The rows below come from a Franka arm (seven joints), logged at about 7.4 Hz.
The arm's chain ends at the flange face. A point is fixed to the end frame.
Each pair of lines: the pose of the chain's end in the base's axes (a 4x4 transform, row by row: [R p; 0 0 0 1], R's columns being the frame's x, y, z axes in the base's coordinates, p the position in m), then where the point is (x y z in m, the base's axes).
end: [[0.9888, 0.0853, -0.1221, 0.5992], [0.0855, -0.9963, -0.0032, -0.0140], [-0.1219, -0.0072, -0.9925, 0.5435], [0, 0, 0, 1]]
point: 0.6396 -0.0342 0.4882
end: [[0.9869, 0.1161, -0.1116, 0.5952], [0.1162, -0.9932, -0.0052, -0.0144], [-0.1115, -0.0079, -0.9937, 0.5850], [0, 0, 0, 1]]
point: 0.6368 -0.0333 0.5301
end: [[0.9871, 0.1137, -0.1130, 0.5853], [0.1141, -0.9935, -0.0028, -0.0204], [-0.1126, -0.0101, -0.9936, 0.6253], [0, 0, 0, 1]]
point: 0.6268 -0.0392 0.5703
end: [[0.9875, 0.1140, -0.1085, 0.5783], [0.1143, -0.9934, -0.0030, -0.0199], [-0.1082, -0.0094, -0.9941, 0.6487], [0, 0, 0, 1]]
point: 0.6200 -0.0387 0.5939
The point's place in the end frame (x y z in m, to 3 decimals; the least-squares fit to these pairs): 0.045 0.024 0.050
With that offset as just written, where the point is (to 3 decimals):
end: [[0.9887, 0.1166, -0.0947, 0.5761], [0.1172, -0.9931, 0.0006, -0.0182], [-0.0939, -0.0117, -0.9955, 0.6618], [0, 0, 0, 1]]
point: 0.619 -0.037 0.608
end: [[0.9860, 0.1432, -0.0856, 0.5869], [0.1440, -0.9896, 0.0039, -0.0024], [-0.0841, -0.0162, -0.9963, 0.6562], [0, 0, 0, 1]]
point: 0.630 -0.019 0.602
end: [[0.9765, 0.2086, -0.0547, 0.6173], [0.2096, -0.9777, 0.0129, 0.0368], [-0.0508, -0.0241, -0.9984, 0.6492], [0, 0, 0, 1]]
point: 0.664 0.023 0.596
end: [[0.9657, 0.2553, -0.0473, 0.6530], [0.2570, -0.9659, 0.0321, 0.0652], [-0.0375, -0.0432, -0.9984, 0.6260], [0, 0, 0, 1]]
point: 0.700 0.055 0.573
